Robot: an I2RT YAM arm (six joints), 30 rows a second.
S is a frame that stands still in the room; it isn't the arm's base.
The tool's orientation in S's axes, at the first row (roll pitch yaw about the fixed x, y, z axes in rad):
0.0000 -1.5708 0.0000
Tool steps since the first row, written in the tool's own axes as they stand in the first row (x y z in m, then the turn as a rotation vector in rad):
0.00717 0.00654 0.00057 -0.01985 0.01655 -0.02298
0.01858 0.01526 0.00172 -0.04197 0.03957 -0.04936
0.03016 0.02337 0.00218 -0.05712 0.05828 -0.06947
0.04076 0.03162 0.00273 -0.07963 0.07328 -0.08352
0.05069 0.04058 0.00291 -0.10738 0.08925 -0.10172
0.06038 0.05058 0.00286 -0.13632 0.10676 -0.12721
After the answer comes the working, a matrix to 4 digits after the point.
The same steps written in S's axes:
-0.00057 0.00654 0.00717 0.02298 0.01655 -0.01985
-0.00172 0.01526 0.01858 0.04936 0.03957 -0.04197
-0.00218 0.02337 0.03016 0.06947 0.05828 -0.05712
-0.00273 0.03162 0.04076 0.08352 0.07328 -0.07963
-0.00291 0.04058 0.05069 0.10172 0.08925 -0.10738
-0.00286 0.05058 0.06038 0.12721 0.10676 -0.13632

The tool's axes in the first row as the columns of a matrix, in S's axes (rounded; the answer above uses it unrounded):
0.0000 0.0000 -1.0000
0.0000 1.0000 0.0000
1.0000 0.0000 0.0000

